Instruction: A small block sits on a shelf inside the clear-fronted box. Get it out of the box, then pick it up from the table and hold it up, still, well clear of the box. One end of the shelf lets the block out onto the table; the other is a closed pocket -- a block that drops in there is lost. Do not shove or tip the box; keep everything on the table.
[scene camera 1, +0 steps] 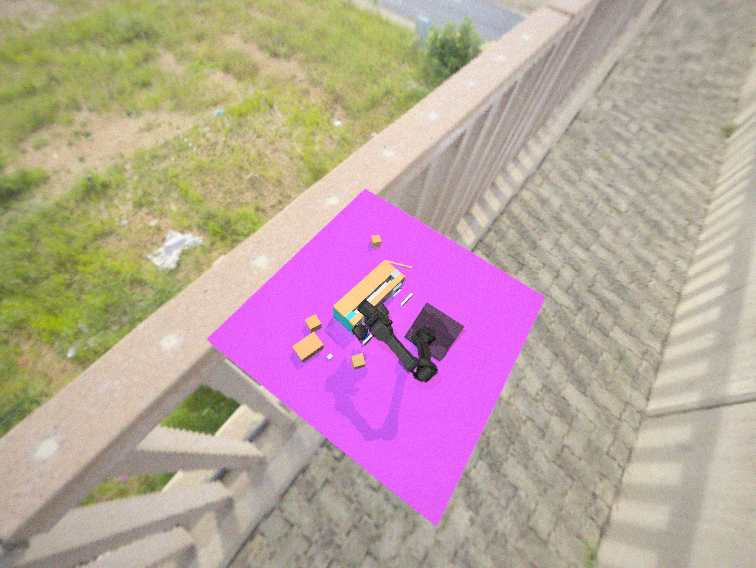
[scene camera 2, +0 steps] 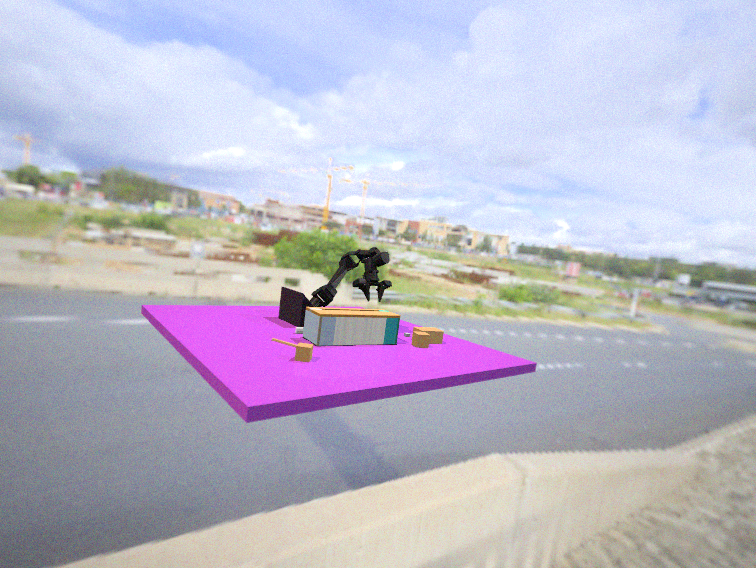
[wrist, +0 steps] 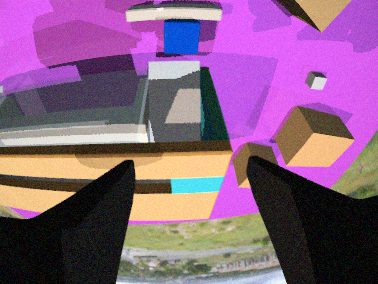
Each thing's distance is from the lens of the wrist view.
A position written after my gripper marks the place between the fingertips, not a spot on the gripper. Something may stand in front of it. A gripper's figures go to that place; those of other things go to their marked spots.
my gripper [wrist: 192, 166]: 10 cm
blue block [wrist: 180, 36]: 19 cm
